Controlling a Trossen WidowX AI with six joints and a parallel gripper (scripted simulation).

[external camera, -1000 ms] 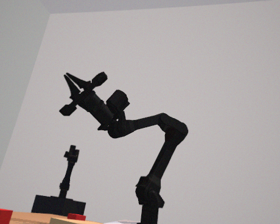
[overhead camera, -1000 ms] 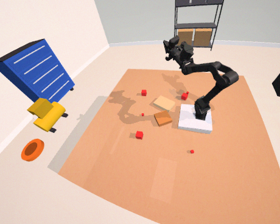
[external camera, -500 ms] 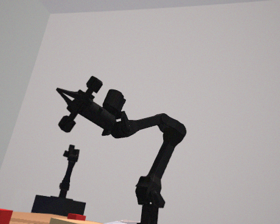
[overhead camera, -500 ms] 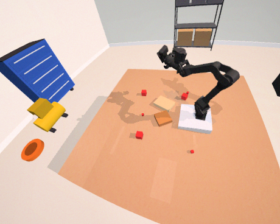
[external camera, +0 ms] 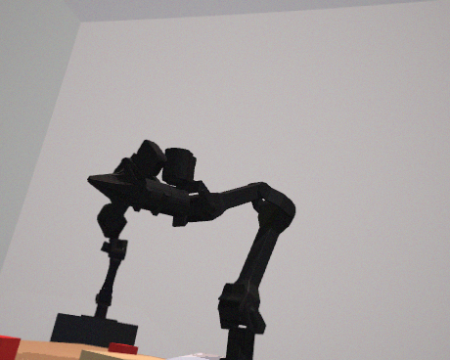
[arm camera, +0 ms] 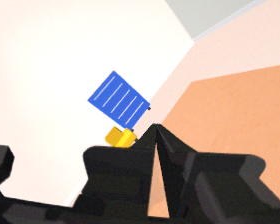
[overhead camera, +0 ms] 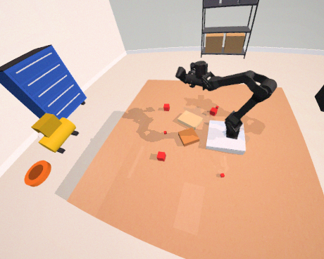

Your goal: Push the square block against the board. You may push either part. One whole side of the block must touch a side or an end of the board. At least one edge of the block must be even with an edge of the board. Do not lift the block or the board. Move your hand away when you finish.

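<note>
My gripper tip is 15 cm past the square block, 24 cm to the right of it and 28 cm above it. Also, from my gripper tip: board 12 cm behind, 9 cm to the left, 28 cm below.
</note>
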